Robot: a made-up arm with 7 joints. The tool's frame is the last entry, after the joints.
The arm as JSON. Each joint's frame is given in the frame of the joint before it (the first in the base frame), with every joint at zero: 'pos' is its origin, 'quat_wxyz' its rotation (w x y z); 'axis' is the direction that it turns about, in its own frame. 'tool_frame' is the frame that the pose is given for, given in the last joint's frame.
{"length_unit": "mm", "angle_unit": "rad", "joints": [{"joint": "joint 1", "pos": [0.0, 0.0, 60.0], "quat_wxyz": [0.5, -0.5, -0.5, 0.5], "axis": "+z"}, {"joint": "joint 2", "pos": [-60.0, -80.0, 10.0], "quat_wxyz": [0.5, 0.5, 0.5, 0.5], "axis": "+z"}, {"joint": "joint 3", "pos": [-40.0, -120.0, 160.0], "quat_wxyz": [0.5, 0.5, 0.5, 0.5], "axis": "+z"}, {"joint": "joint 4", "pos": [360.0, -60.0, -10.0], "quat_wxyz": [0.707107, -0.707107, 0.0, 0.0], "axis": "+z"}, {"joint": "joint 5", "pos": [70.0, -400.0, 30.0], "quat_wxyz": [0.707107, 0.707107, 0.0, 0.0], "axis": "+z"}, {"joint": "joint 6", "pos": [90.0, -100.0, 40.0], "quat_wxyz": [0.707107, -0.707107, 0.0, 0.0], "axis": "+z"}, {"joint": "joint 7", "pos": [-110.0, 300.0, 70.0], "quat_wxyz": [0.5, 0.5, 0.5, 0.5], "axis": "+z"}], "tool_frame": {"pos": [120.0, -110.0, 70.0], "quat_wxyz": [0.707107, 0.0, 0.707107, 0.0]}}
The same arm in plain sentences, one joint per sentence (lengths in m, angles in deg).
The arm has seven revolute joints in a row. What follows holds with every joint at zero, and every direction is one of the base frame's.
Joint 1 sits 0.06 m along +z from the base frame's origin and turns about -x.
Joint 2 sits 0.01 m along -x and 0.06 m along -y and 0.08 m along +z from joint 1 and turns about +y.
Joint 3 sits 0.12 m along +x and 0.16 m along +y and 0.04 m along +z from joint 2 and turns about -z.
Joint 4 sits 0.36 m along -x and 0.06 m along -y and 0.01 m along +z from joint 3 and turns about +y.
Joint 5 sits 0.07 m along -x and 0.03 m along +y and 0.4 m along -z from joint 4 and turns about -z.
Joint 6 sits 0.09 m along -x and 0.1 m along -y and 0.04 m along -z from joint 5 and turns about +y.
Joint 7 sits 0.11 m along +x and 0.07 m along +y and 0.3 m along +z from joint 6 and turns about -x.
The tool frame, which is the frame that the pose is given for, sits 0.07 m along -x and 0.11 m along -y and 0.12 m along +z from joint 7; its axes are parallel to the base frame's.

